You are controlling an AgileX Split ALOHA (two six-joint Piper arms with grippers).
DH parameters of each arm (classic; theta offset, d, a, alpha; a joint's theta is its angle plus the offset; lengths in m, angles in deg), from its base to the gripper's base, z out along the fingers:
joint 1: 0 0.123 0 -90
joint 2: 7.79 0 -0.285 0
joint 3: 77.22 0 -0.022 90
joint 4: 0 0.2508 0 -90
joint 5: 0 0 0.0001 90
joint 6: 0 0.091 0 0
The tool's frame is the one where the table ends.
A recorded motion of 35 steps. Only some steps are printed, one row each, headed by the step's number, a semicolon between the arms.
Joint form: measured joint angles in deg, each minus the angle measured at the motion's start. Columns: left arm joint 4, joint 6, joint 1, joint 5, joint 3, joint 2; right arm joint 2, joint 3, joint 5, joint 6, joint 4, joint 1.
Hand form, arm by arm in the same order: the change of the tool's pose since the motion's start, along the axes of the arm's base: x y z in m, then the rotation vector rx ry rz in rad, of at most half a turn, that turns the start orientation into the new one. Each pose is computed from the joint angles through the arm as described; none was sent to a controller.
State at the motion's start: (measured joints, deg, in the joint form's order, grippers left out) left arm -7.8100 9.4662 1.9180 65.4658 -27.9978 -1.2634; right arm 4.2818 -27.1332 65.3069 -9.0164 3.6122 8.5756
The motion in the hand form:
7: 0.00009 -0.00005 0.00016 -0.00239 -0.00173 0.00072; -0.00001 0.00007 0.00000 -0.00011 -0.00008 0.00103
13: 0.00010 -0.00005 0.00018 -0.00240 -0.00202 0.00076; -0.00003 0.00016 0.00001 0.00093 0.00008 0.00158
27: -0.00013 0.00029 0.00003 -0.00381 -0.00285 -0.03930; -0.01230 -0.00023 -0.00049 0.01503 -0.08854 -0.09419
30: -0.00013 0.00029 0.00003 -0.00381 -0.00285 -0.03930; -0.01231 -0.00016 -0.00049 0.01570 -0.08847 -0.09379
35: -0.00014 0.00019 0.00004 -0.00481 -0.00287 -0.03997; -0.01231 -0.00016 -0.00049 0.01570 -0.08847 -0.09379
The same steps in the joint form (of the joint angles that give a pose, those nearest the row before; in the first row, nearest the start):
7: -0.04 -0.11 0.00 -0.11 0.00 0.00; 0.00 0.00 0.00 -0.06 0.05 0.00
13: -0.05 -0.11 0.00 -0.13 0.00 0.00; 0.00 0.00 0.00 -0.06 0.11 0.00
27: -0.11 -0.13 -2.28 -0.25 0.07 0.00; -5.24 0.07 0.05 -0.17 0.58 -5.79
30: -0.11 -0.13 -2.28 -0.25 0.07 0.00; -5.24 0.07 0.06 -0.18 0.63 -5.80
35: -0.18 -0.13 -2.28 -0.25 0.07 0.00; -5.24 0.07 0.06 -0.18 0.63 -5.80

